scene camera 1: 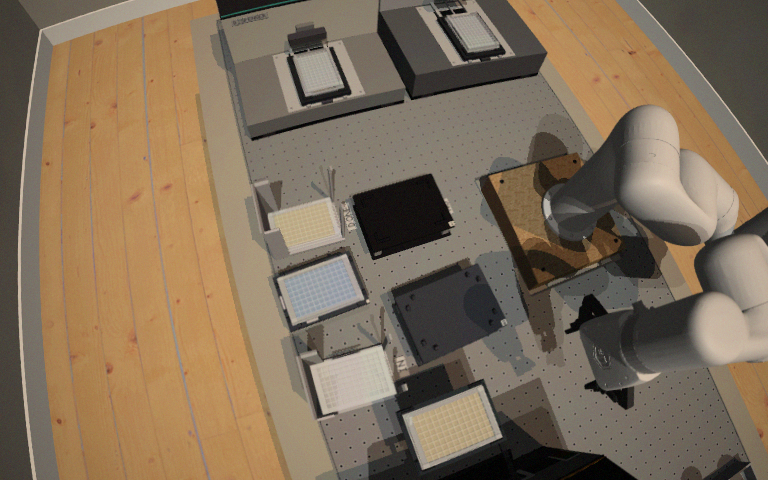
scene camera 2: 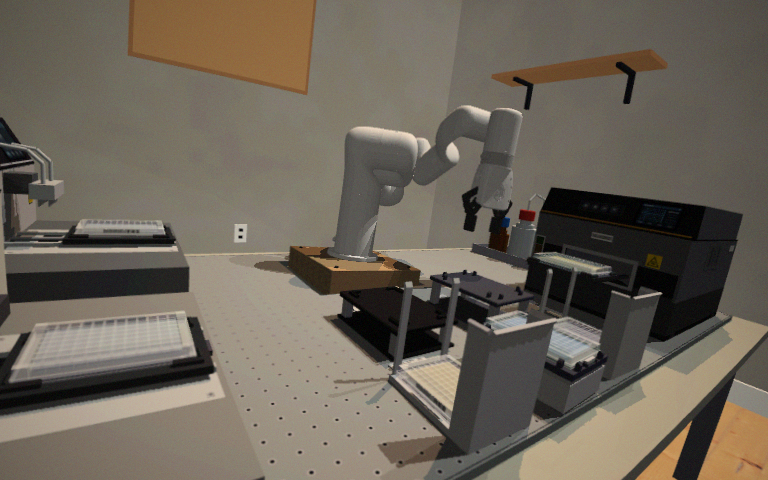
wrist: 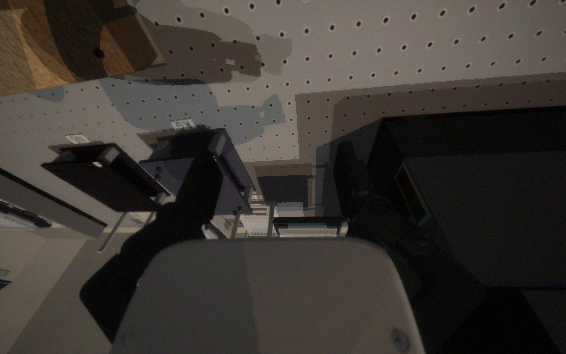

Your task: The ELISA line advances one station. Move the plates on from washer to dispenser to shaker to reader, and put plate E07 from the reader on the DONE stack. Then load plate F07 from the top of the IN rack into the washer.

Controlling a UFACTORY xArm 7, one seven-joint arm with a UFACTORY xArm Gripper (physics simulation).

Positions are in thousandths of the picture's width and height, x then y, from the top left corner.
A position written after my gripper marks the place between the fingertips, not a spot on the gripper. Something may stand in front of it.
My gripper (scene camera 1: 758, 743) is open, with nothing in its grasp. Also in view: a cream plate (scene camera 1: 575, 899). Also in view: a bluish plate (scene camera 1: 410, 607) and a cream plate (scene camera 2: 566, 793).
The bluish plate also shows in scene camera 2 (scene camera 2: 745, 726). My gripper is seen too in scene camera 2 (scene camera 2: 627, 482).
